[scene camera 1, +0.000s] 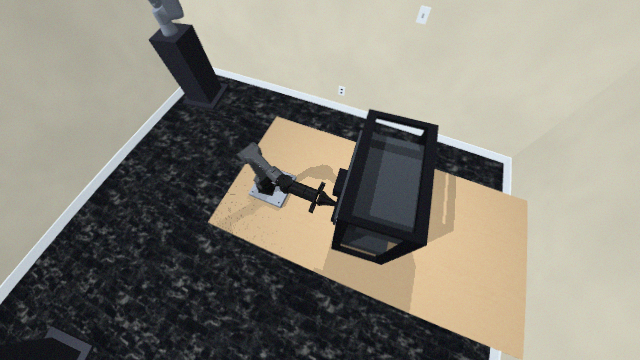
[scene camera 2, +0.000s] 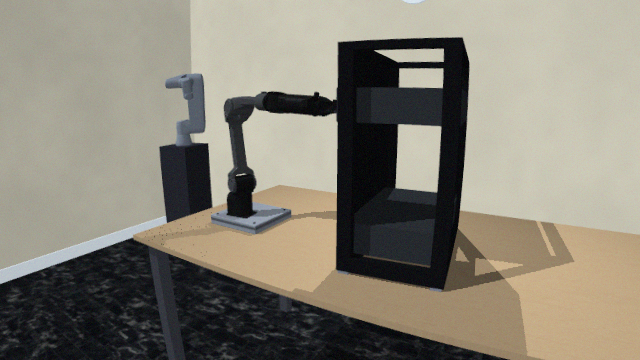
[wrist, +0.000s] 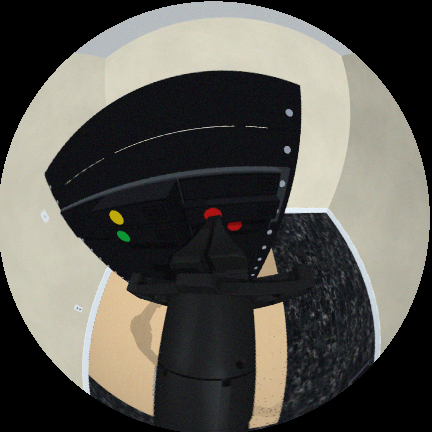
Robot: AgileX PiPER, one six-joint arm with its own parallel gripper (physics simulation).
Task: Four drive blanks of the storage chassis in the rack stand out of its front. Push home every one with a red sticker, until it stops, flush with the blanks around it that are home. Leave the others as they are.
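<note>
My gripper (scene camera 1: 335,203) (scene camera 2: 334,106) (wrist: 215,221) is shut and empty, its tip at the chassis (scene camera 1: 395,185) (scene camera 2: 405,106) front. In the wrist view the tip covers the lower edge of the upper red sticker (wrist: 212,213) and seems to touch that blank. This blank looks about level with its surroundings; exact flushness is unclear. A lower red sticker (wrist: 234,226) shows just right of the fingers; how far its blank stands out is unclear. To the left, the blank with a yellow sticker (wrist: 116,217) stands out above one with a green sticker (wrist: 123,236).
The black rack (scene camera 1: 431,185) (scene camera 2: 346,160) stands on the wooden table (scene camera 1: 470,270) (scene camera 2: 565,300) in front of the arm. A second, grey robot arm (scene camera 1: 169,22) (scene camera 2: 196,105) stands on a dark pedestal (scene camera 1: 185,65) (scene camera 2: 185,180) behind the table.
</note>
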